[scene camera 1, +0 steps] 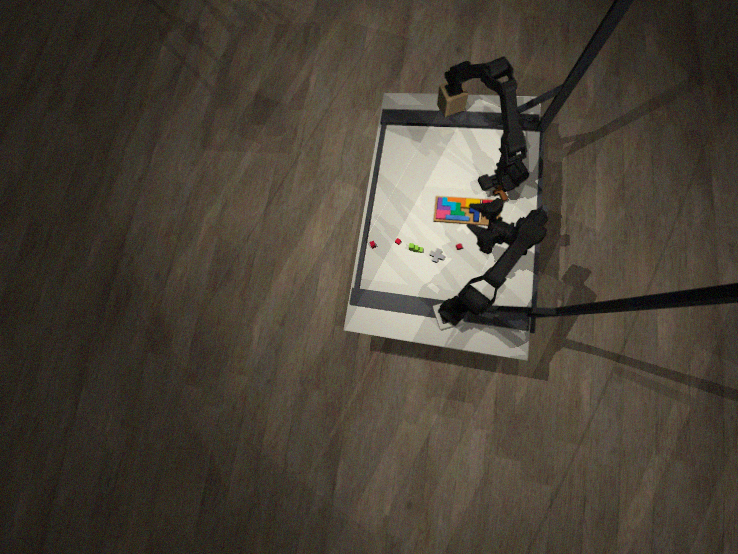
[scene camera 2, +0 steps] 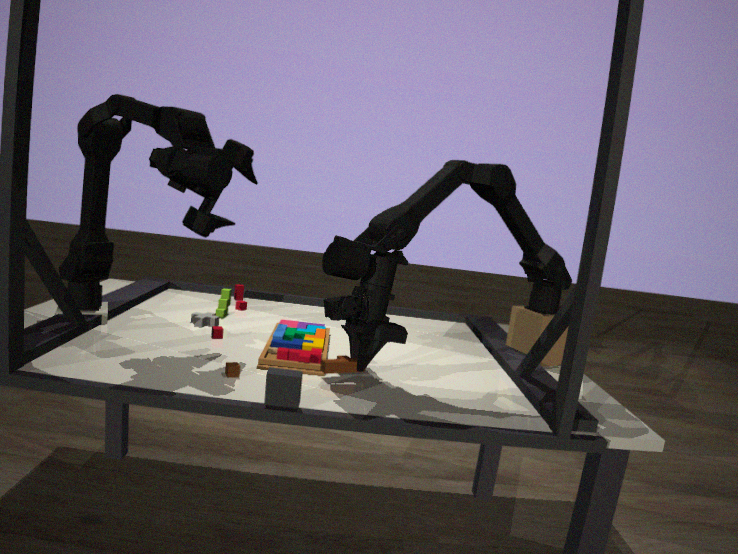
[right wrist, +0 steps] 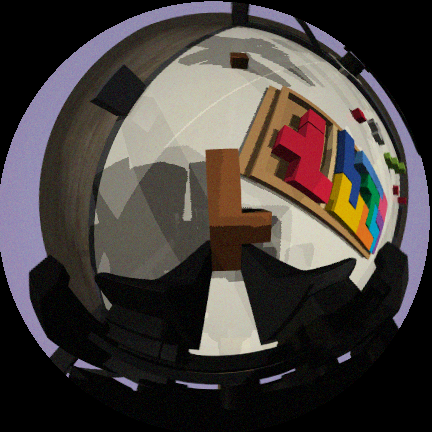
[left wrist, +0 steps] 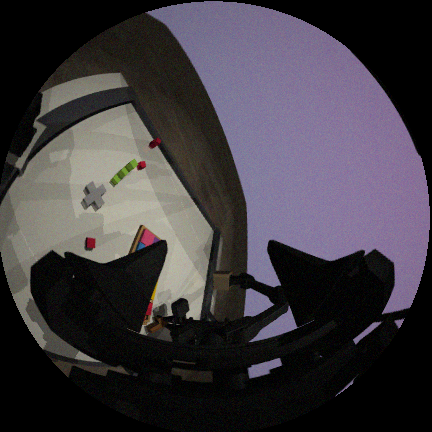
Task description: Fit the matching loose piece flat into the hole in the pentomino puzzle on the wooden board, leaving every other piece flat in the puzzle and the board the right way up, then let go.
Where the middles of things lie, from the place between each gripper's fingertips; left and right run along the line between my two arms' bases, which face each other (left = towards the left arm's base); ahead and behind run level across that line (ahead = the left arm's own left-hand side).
Labels:
My left gripper is now 50 mm past the wooden puzzle board [scene camera 2: 268,358], 140 mm to the left of it and 270 mm above it. Also, from my left hand: yellow piece [right wrist: 338,206]: 70 mm behind, 160 mm to the right, 260 mm below; then red piece [right wrist: 302,149]: 140 mm behind, 150 mm to the right, 260 mm below.
My right hand is 90 mm to the right of the red piece and 40 mm short of it. Also, from my right hand: wooden puzzle board: 130 mm ahead, 110 mm to the left, 10 mm below; yellow piece: 110 mm ahead, 80 mm to the left.

